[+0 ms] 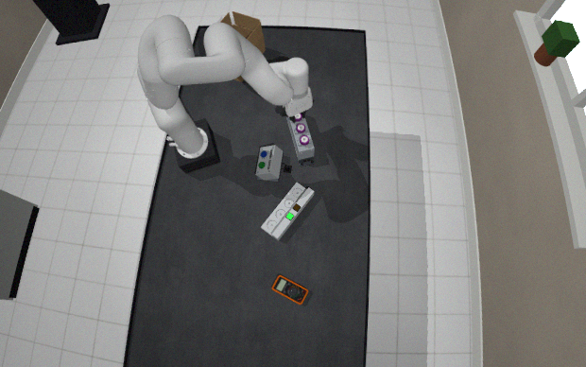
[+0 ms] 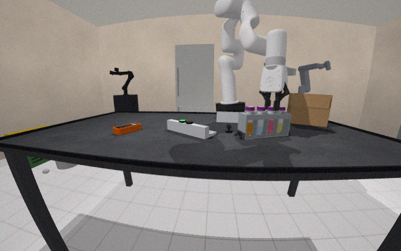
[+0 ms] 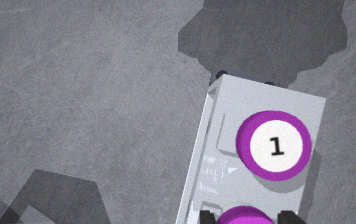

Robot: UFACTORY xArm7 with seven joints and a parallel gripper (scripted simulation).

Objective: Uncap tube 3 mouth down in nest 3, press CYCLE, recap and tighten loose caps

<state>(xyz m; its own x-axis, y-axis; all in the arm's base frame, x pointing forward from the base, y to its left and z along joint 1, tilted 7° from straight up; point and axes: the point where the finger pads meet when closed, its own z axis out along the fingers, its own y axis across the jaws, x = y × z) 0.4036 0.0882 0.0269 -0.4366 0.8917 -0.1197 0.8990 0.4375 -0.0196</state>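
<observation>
Now: the purple cap 50 mm to the right of my hand, 10 mm below it and 10 mm ahead of it. The rest, counted from my hand: blue cycle key 130 mm to the right, 130 mm behind, 60 mm below; then green ready key 170 mm to the right, 140 mm behind, 60 mm below; then key housing 150 mm to the right, 120 mm behind, 80 mm below.
</observation>
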